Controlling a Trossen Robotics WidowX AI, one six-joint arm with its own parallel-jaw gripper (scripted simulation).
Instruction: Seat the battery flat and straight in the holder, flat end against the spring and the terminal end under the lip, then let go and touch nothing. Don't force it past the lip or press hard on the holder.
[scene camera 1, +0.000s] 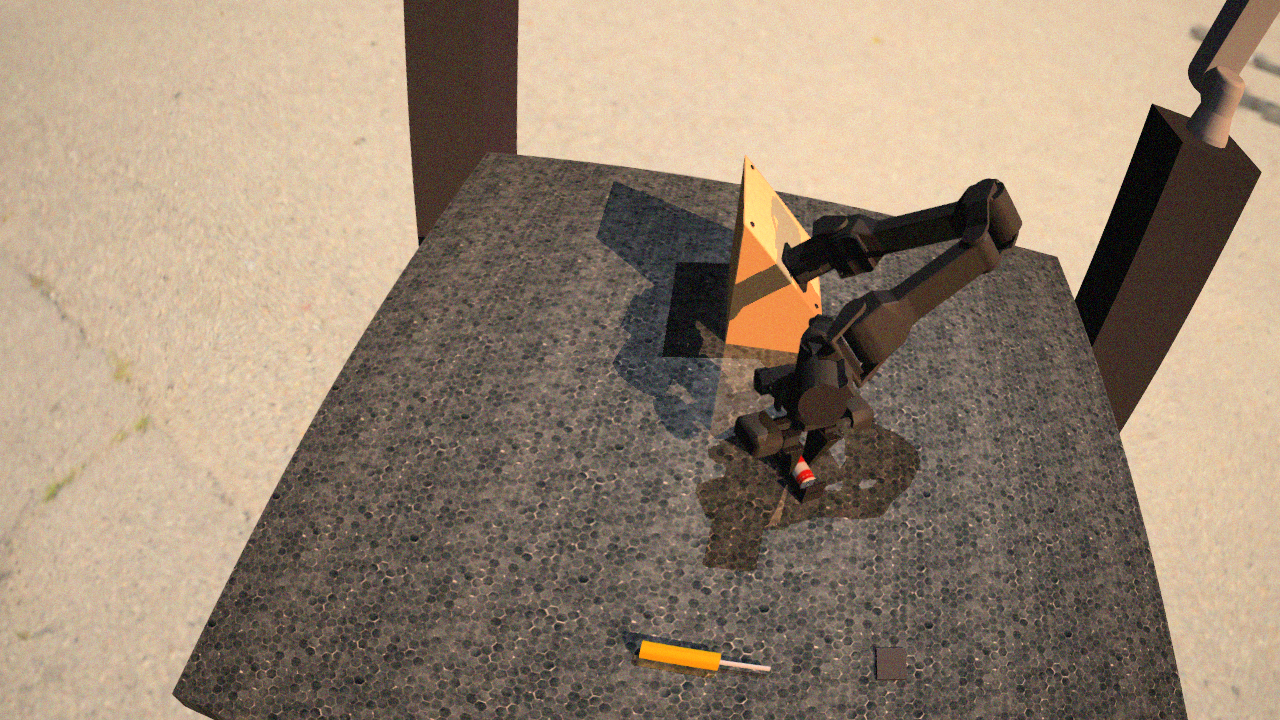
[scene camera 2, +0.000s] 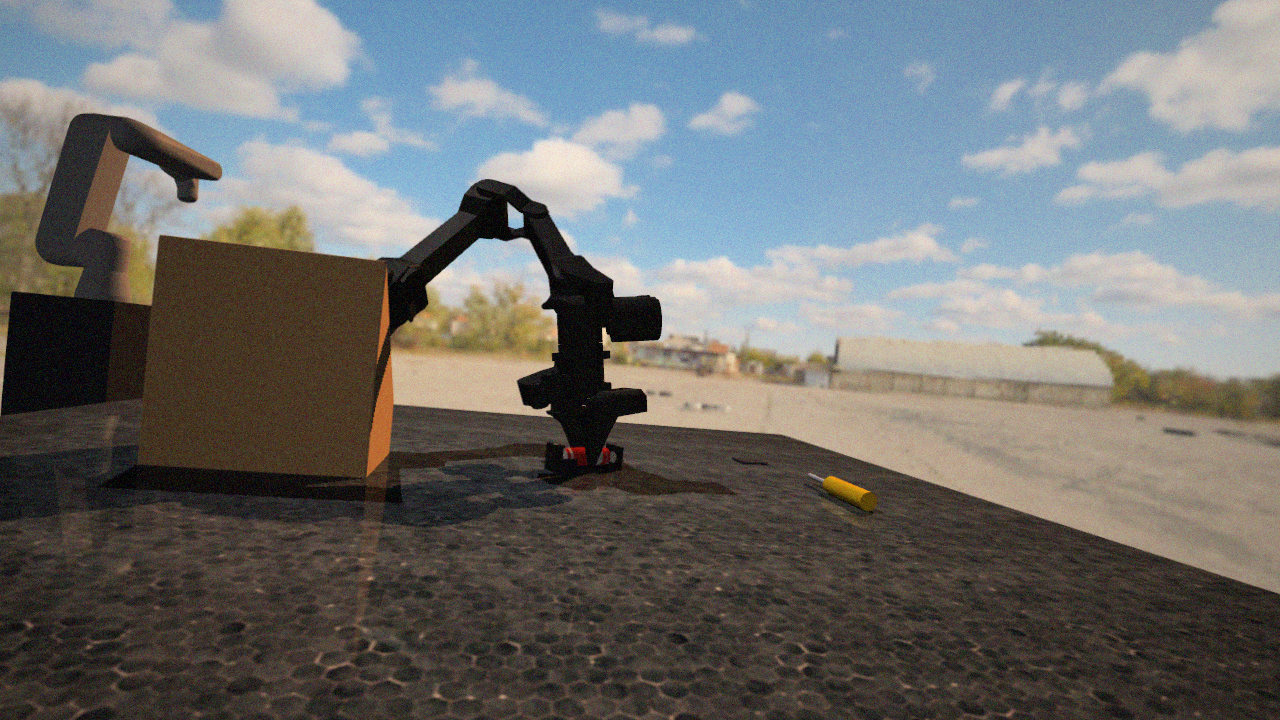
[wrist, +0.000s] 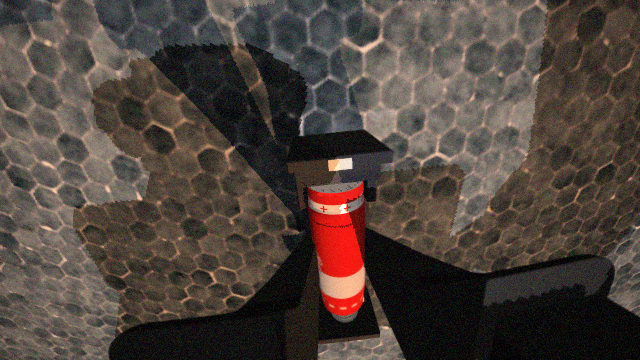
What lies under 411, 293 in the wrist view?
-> The gripper.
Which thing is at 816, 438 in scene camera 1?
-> The gripper.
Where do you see the gripper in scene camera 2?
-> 586, 464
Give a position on a battery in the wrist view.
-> At 336, 212
